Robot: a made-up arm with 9 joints. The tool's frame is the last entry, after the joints.
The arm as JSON. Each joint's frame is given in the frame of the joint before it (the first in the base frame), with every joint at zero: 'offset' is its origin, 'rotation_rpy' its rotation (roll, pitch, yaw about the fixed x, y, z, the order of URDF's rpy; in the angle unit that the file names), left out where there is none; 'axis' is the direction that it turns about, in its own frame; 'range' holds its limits. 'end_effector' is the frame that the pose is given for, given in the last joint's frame.
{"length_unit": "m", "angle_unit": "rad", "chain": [
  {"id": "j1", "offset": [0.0, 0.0, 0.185], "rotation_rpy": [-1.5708, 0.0, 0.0], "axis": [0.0, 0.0, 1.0], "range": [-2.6, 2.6]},
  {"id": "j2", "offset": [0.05, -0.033, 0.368], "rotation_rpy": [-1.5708, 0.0, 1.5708], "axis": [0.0, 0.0, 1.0], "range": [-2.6, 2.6]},
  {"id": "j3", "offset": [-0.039, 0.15, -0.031], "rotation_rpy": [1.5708, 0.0, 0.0], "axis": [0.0, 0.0, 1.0], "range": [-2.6, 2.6]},
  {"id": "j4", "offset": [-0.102, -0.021, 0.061], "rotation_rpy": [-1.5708, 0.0, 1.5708], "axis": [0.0, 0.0, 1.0], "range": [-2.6, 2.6]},
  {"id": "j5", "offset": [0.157, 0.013, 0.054], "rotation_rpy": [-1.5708, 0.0, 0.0], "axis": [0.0, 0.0, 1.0], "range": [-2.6, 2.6]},
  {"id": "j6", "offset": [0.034, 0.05, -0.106], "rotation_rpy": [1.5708, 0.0, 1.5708], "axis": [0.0, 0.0, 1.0], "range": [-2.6, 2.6]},
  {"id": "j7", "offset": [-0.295, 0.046, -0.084], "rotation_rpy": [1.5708, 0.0, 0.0], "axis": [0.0, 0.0, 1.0], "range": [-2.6, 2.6]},
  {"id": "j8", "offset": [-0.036, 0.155, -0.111], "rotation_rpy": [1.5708, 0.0, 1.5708], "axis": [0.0, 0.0, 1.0], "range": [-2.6, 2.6]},
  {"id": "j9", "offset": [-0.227, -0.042, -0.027], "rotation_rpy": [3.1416, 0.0, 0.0], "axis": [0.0, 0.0, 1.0], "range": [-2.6, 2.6]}
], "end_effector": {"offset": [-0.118, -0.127, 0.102], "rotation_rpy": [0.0, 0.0, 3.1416]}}
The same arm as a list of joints. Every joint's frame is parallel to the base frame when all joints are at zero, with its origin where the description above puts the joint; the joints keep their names.
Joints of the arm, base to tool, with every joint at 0 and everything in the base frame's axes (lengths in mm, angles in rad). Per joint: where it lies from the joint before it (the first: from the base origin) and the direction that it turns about. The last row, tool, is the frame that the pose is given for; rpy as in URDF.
j1: axis 0 1 0 origin 0 0 185
j2: axis -1 0 0 origin 50 368 33
j3: axis 0 1 0 origin 31 -150 39
j4: axis 0 0 1 origin 21 61 102
j5: axis 0 -1 0 origin -157 -13 54
j6: axis -1 0 0 origin -34 106 -50
j7: axis 0 1 0 origin 84 -46 295
j8: axis 0 0 -1 origin -155 -111 36
j9: axis 0 0 1 origin 227 -42 27
tool: origin 118 127 102 rpy 0 0 0
Joint limits (rad, base to tool): -2.6..2.6 -2.6..2.6 -2.6..2.6 -2.6..2.6 -2.6..2.6 -2.6..2.6 -2.6..2.6 -2.6..2.6 -2.6..2.6

